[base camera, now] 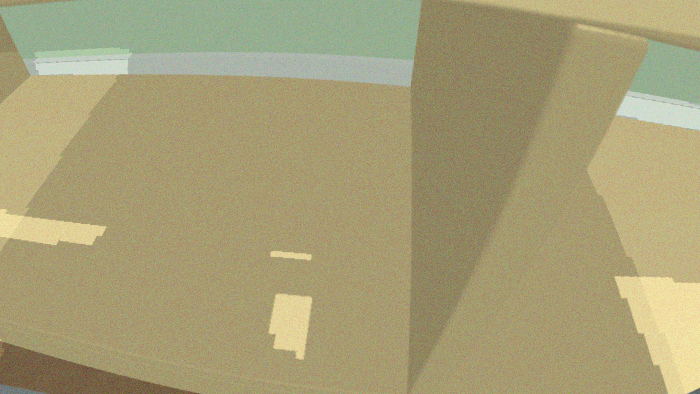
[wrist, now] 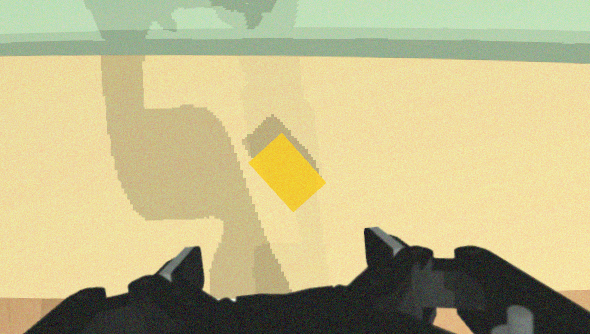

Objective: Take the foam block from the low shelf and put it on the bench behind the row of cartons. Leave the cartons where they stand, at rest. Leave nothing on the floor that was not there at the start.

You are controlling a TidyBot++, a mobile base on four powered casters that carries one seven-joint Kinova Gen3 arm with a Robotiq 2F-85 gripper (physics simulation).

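Frame: origin at the arm's base, x back, y right, z up, level; centimetres.
Seen in the pictures: gripper, fingertip midpoint: (wrist: 284, 254).
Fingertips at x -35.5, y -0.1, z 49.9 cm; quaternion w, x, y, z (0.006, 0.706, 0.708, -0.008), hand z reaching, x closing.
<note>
Offsets run from my fingertips to a thing's middle. "pt": to the spot under its first point. Level surfaces: height alone.
The foam block, a yellow rectangular block @[dx -2.4, dy +0.5, dz -26.4 cm] (wrist: 287, 172), lies turned at an angle on a pale wooden surface @[dz -28.6 cm] (wrist: 450, 150) in the wrist view. My gripper (wrist: 284, 254) is open, with its two black fingers wide apart at the bottom of the wrist view. The block appears beyond the fingertips, above the middle of the gap in the picture, and is not between them. The exact height of the fingers above the surface is hard to tell. The block, the gripper and the cartons do not show in the base camera view.
In the base camera view, a pale shelf board @[dz -81.7 cm] (base camera: 200, 175) stretches back, with an upright panel @[pt dx +13.6, dy +4.8, dz -62.9 cm] (base camera: 480, 125) right of centre and an upper board (base camera: 625, 15) above. Brown floor @[dz -89.6 cm] (base camera: 75, 365) (wrist: 22, 315) shows below the front edge. A green wall (base camera: 225, 30) (wrist: 400, 15) stands behind.
</note>
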